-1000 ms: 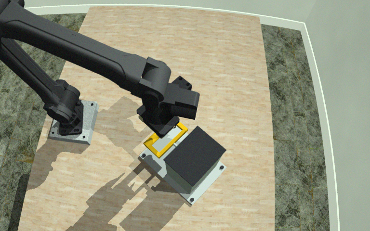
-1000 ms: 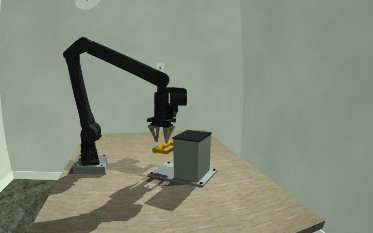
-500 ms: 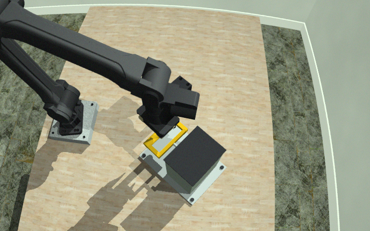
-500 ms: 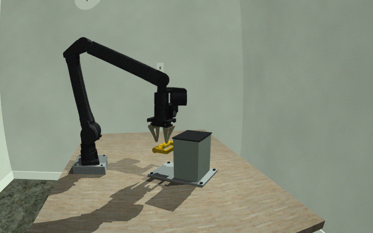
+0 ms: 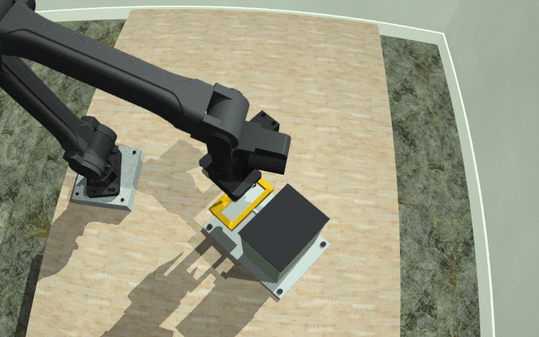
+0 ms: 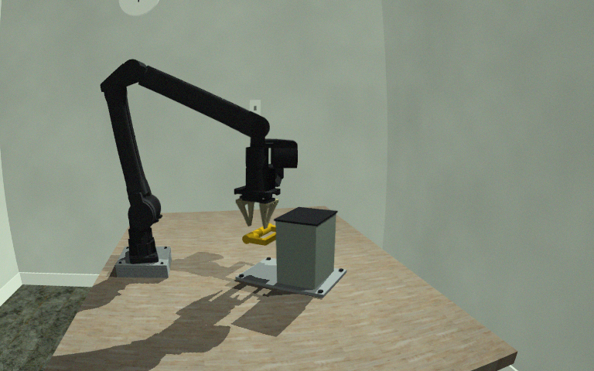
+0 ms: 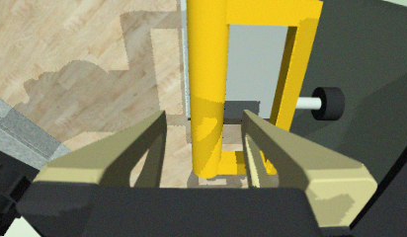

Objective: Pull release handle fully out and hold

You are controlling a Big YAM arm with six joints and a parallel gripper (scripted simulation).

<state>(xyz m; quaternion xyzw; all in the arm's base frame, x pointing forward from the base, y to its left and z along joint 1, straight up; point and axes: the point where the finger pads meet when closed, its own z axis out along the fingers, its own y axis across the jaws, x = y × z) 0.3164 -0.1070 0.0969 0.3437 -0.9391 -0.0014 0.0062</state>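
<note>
The release handle lies 4 cm to the right of my hand, 4 cm ahead of it and 2 cm below it. The rest, counted from my hand: bolted base plate 13 cm below, 7 cm to the right, 6 cm ahead.
</note>
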